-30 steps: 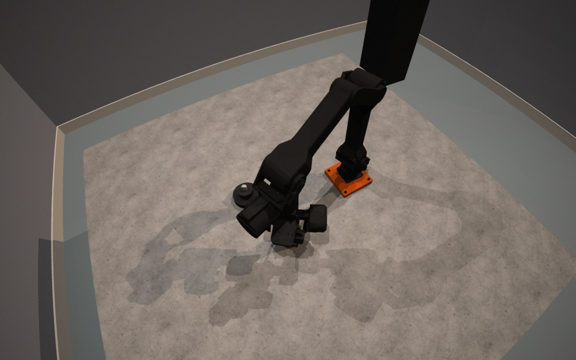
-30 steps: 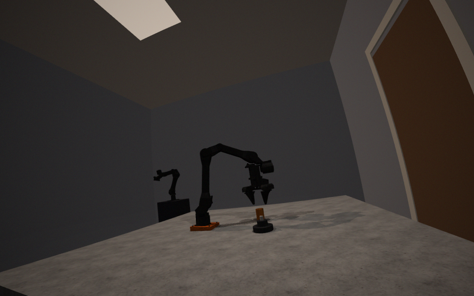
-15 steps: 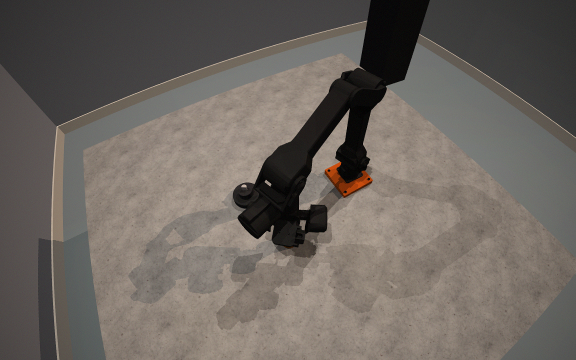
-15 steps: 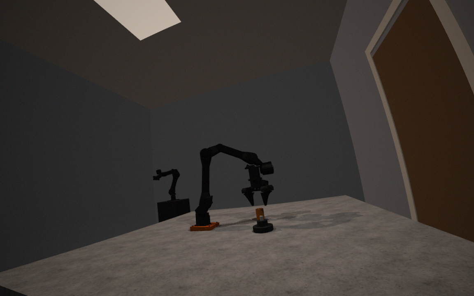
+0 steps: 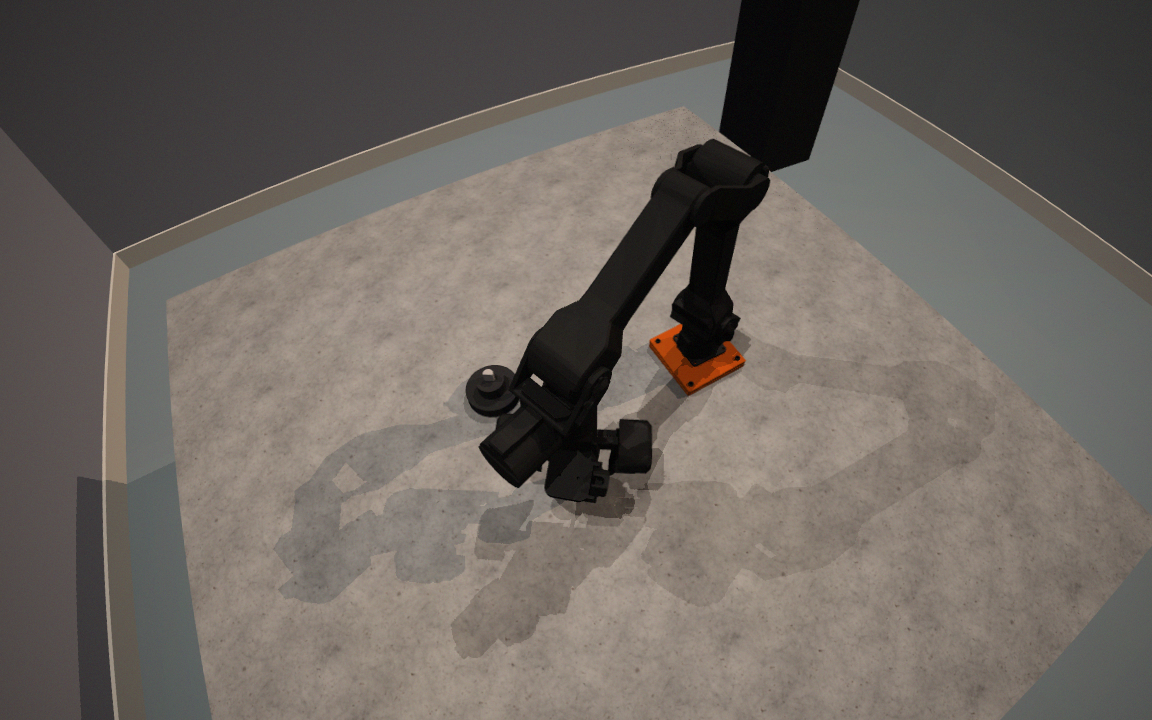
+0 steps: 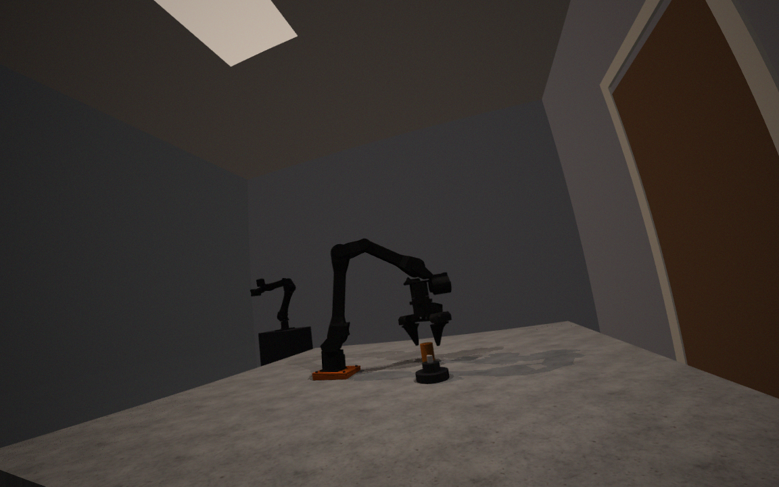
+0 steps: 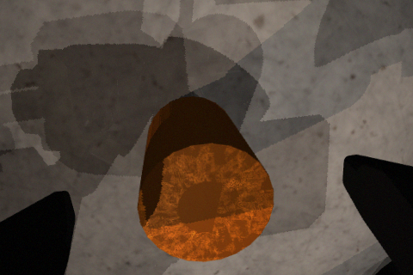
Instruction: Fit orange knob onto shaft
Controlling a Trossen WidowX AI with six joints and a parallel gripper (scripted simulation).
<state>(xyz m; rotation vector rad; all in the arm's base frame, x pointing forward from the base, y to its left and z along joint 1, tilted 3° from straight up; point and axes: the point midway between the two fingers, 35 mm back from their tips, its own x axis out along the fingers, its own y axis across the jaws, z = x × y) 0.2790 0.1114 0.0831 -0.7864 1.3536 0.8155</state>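
The orange knob lies 1 cm below my gripper tip. Also, from my gripper tip: round black pedestal (5 cm ahead, 20 cm to the right, 2 cm below).
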